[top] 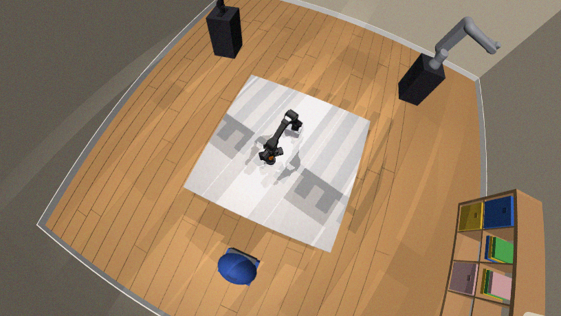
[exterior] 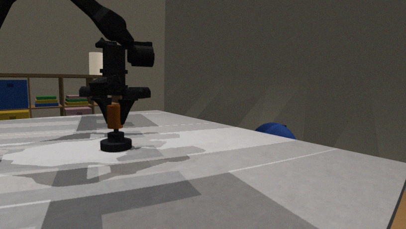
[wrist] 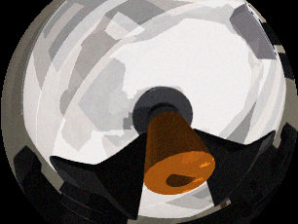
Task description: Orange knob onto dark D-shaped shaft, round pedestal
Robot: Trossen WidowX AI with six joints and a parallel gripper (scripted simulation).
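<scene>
The dark pedestal lies 40 mm below my gripper tip. The rest, counted from my gripper tip: orange knob: 20 mm above.
</scene>
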